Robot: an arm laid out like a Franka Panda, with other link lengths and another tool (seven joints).
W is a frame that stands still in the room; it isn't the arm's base.
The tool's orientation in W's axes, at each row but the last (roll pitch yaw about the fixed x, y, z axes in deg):
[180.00, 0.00, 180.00]
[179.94, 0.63, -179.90]
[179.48, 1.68, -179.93]
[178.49, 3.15, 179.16]
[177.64, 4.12, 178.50]
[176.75, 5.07, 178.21]
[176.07, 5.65, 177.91]
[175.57, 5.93, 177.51]
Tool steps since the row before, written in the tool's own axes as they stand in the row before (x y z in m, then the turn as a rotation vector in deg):
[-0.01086, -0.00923, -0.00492, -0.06, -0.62, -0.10]
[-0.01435, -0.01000, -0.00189, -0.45, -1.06, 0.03]
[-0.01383, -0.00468, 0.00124, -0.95, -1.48, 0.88]
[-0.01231, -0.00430, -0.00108, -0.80, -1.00, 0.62]
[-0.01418, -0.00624, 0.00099, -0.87, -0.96, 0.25]
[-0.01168, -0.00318, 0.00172, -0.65, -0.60, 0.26]
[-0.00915, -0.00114, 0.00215, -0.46, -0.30, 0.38]
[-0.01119, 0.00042, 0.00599, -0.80, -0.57, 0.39]
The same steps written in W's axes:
[0.01086, -0.00923, 0.00492, 0.06, -0.62, 0.10]
[0.01435, -0.00998, 0.00204, 0.45, -1.06, -0.03]
[0.01387, -0.00465, -0.00088, 0.98, -1.47, -0.87]
[0.01217, -0.00451, 0.00164, 0.82, -1.00, -0.60]
[0.01407, -0.00656, -0.00022, 0.86, -0.97, -0.23]
[0.01170, -0.00344, -0.00086, 0.65, -0.61, -0.24]
[0.00928, -0.00133, -0.00131, 0.49, -0.29, -0.35]
[0.01177, 0.00037, -0.00475, 0.82, -0.57, -0.35]

